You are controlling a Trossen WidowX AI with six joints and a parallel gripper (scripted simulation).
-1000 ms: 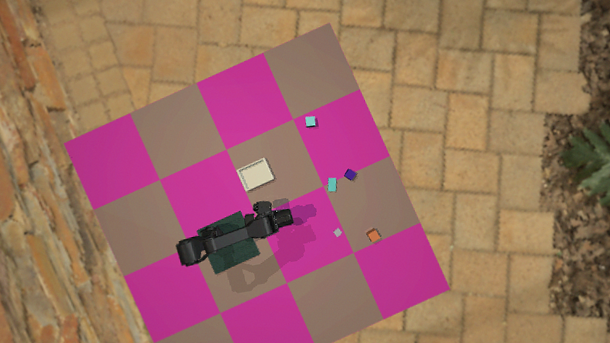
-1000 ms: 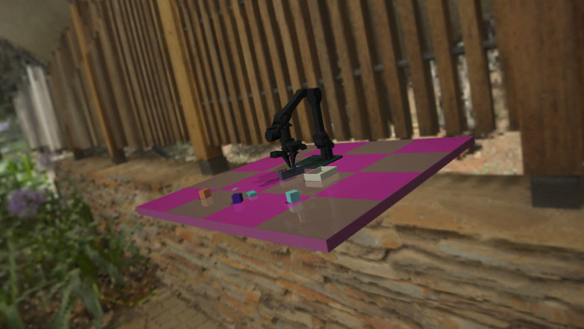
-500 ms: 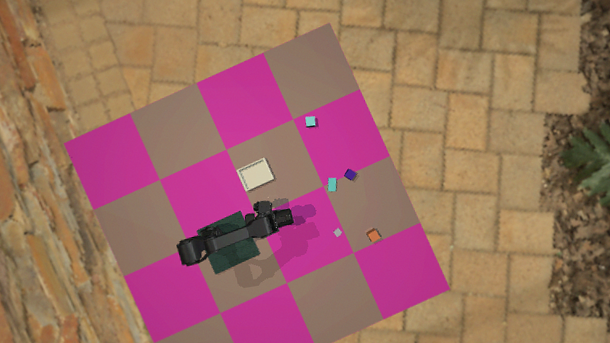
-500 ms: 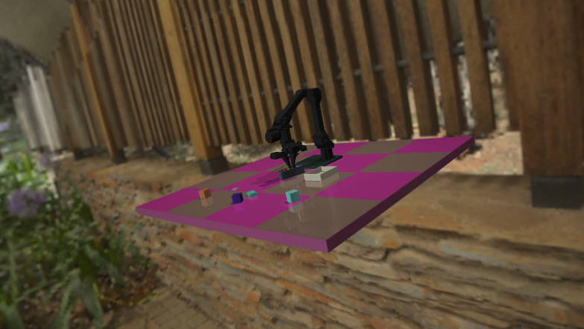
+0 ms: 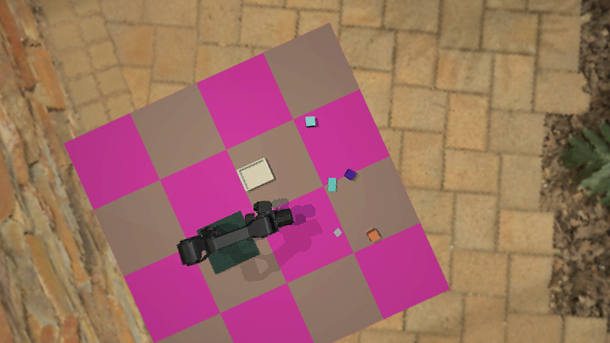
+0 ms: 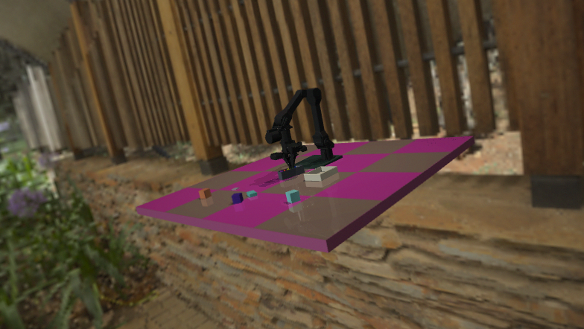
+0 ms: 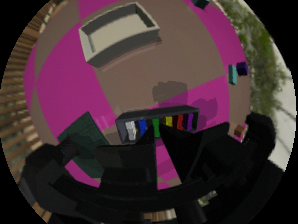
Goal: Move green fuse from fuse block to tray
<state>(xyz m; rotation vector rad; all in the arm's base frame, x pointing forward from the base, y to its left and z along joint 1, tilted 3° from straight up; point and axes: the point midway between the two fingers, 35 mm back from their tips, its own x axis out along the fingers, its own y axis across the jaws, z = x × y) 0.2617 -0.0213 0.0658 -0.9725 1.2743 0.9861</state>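
My gripper tip is 10 mm above the green fuse. Also, from my gripper tip: beige tray 10 mm ahead, 190 mm to the left, 30 mm below.
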